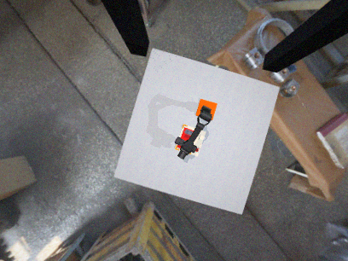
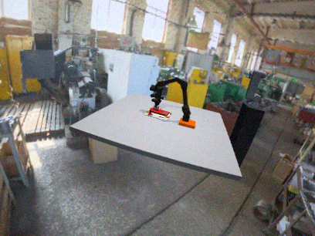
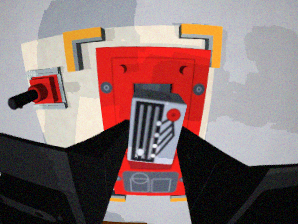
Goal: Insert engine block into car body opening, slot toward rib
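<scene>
My gripper tip is 1 cm above the engine block.
</scene>
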